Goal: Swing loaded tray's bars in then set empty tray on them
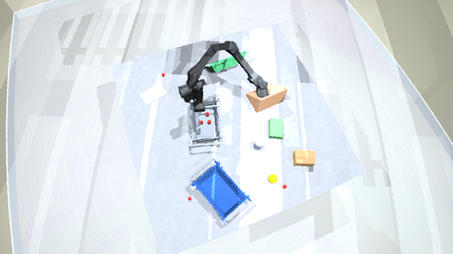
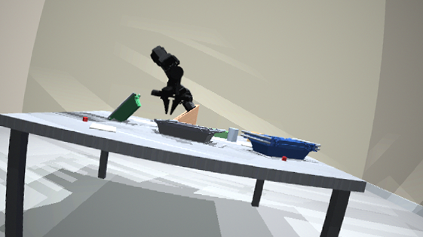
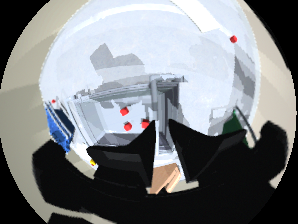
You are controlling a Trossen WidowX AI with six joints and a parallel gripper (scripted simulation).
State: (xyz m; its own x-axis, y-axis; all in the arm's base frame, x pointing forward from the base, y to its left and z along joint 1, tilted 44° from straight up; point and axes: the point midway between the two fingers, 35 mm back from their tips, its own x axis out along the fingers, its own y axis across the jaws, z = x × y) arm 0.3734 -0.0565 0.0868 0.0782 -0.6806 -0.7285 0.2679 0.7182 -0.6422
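My gripper tip is now 270 mm to the left of the green tray, 270 mm past it and 10 mm above it. The rest, counted from my gripper tip: grey cylinder 340 mm to the left, 240 mm behind, 50 mm below; then yellow disc 560 mm to the left, 240 mm behind, 80 mm below; then green block 390 mm behind, 290 mm to the left, 70 mm below.
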